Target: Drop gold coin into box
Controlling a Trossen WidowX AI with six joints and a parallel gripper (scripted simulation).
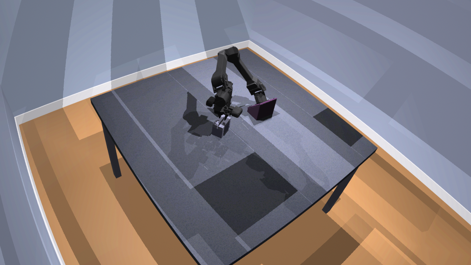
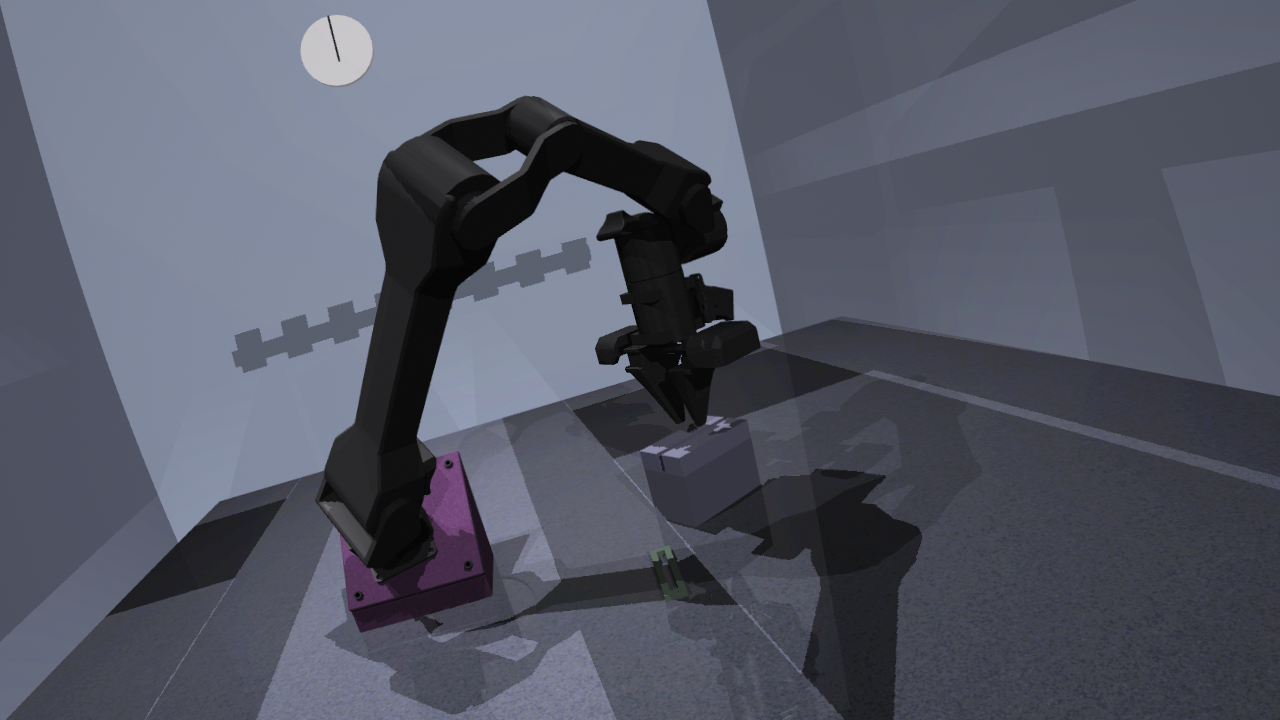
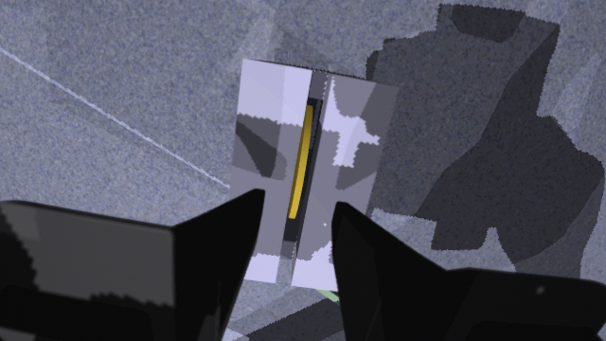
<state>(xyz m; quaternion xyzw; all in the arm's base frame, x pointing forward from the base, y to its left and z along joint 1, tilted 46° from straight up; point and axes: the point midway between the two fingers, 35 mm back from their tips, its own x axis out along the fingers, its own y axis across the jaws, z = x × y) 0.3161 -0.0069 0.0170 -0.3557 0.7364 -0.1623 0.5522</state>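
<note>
Now: gripper tip 60 mm above the gold coin.
</note>
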